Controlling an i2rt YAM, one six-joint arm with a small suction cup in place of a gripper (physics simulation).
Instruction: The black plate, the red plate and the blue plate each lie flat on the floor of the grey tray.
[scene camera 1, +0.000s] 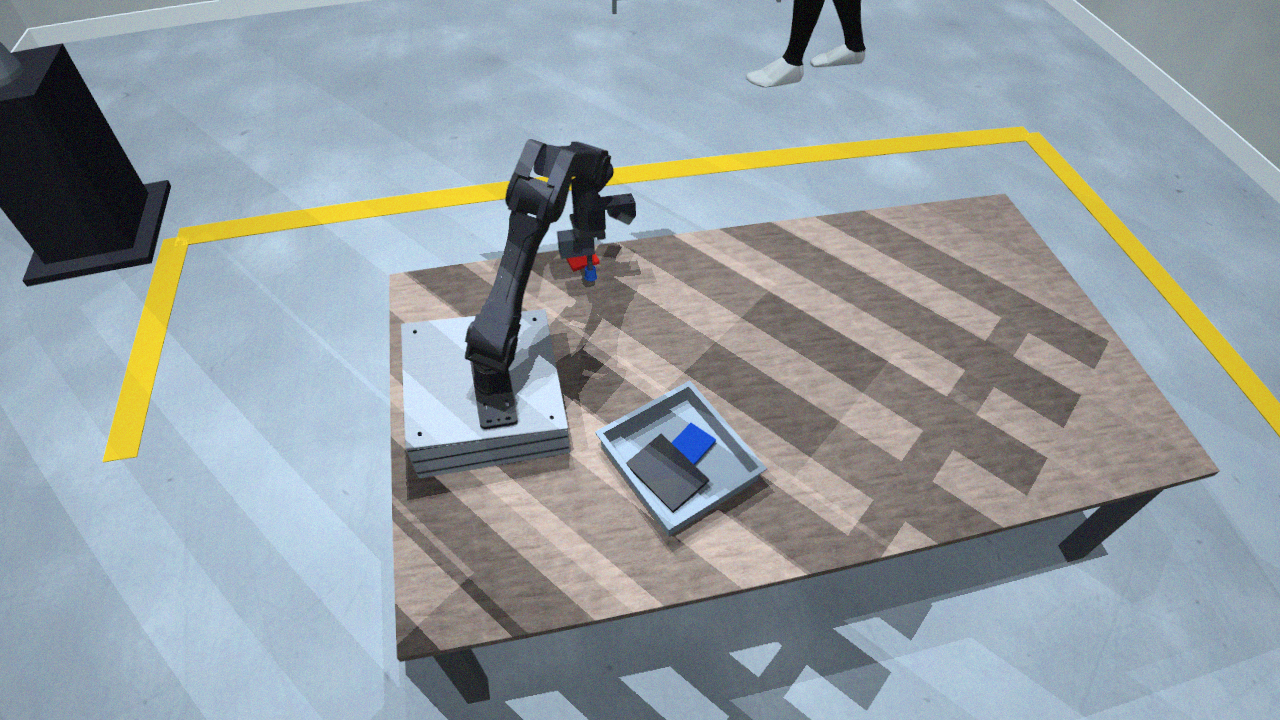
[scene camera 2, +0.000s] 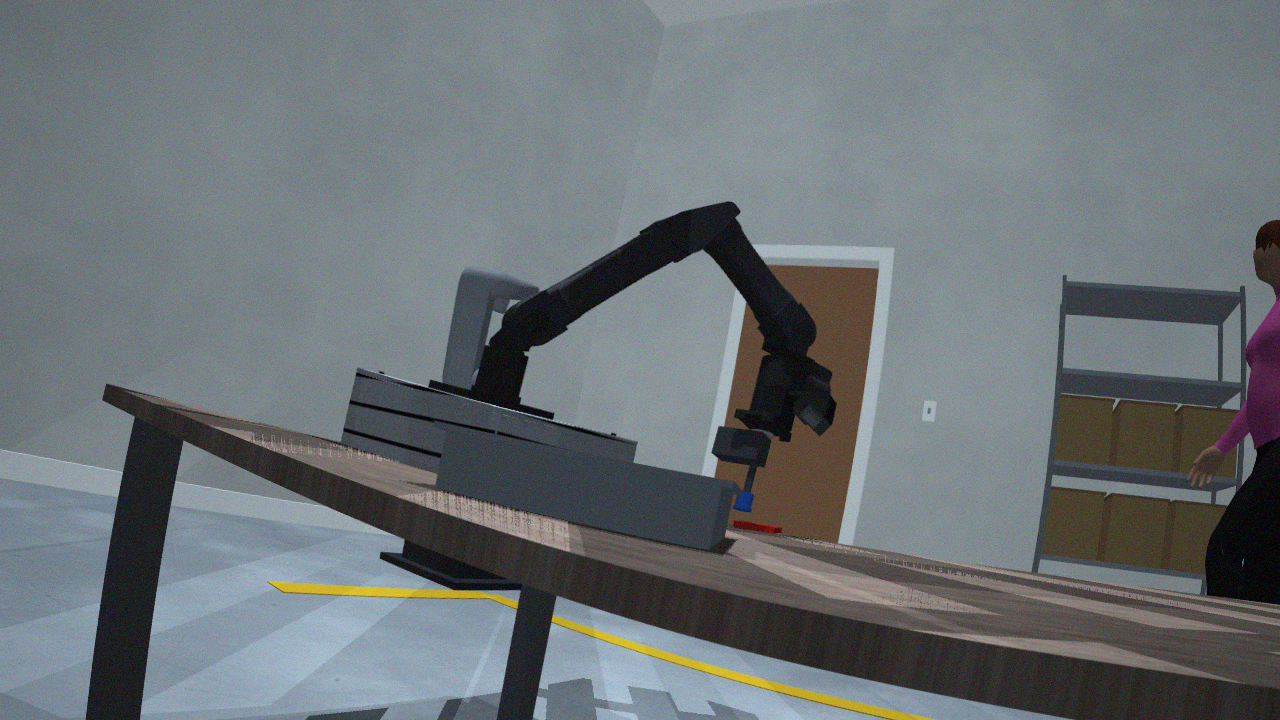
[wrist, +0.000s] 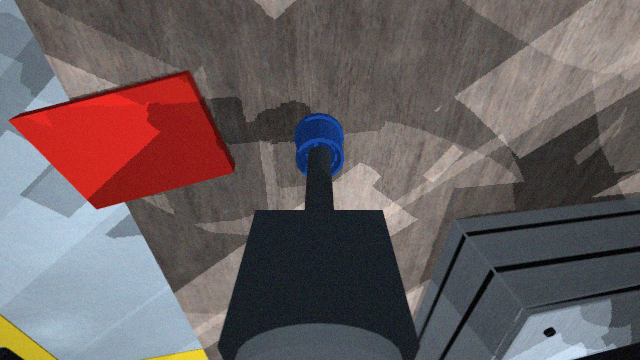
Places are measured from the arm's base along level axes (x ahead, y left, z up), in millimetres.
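Pixels of known places: hand at its tool point: (scene camera 1: 590, 277) (scene camera 2: 741, 509) (wrist: 319, 136); arm's base at its link origin: (scene camera 1: 492, 383) (scene camera 2: 493, 404).
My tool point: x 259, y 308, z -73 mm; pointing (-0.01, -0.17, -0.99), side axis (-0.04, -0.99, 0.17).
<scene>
Ahead of a thing's pixels: the offset from my tool point to its top centre. Level surfaces: height alone.
My suction cup (scene camera 1: 589, 274) (scene camera 2: 743, 502) (wrist: 319, 145) is blue and bears nothing. It hangs above the wooden table near its back left edge. The red plate {6 mm back, 112 mm left, 20 mm down} (scene camera 1: 581, 262) (scene camera 2: 757, 526) (wrist: 135, 140) lies on the table at that edge, partly out over the floor. It is left of the cup and apart from it in the wrist view; the arm partly hides it in scene view 1. The grey tray {62 mm ahead, 507 mm right, 21 mm up} (scene camera 1: 718, 503) (scene camera 2: 581, 483) holds the black plate {32 mm ahead, 529 mm right, 2 mm down} (scene camera 1: 666, 472) and the smaller blue plate {91 mm ahead, 482 mm right, 16 mm down} (scene camera 1: 694, 442). These two touch or overlap; I cannot tell whether the black one is tilted.
The arm's stacked grey base (scene camera 1: 438, 376) (scene camera 2: 393, 416) (wrist: 550, 260) stands at the table's left, beside the tray. The wooden table {29 mm down} (scene camera 1: 805, 358) carries striped shadows. A person (scene camera 1: 805, 44) (scene camera 2: 1262, 358) stands beyond the table. A shelf rack (scene camera 2: 1150, 380) stands by the wall.
</scene>
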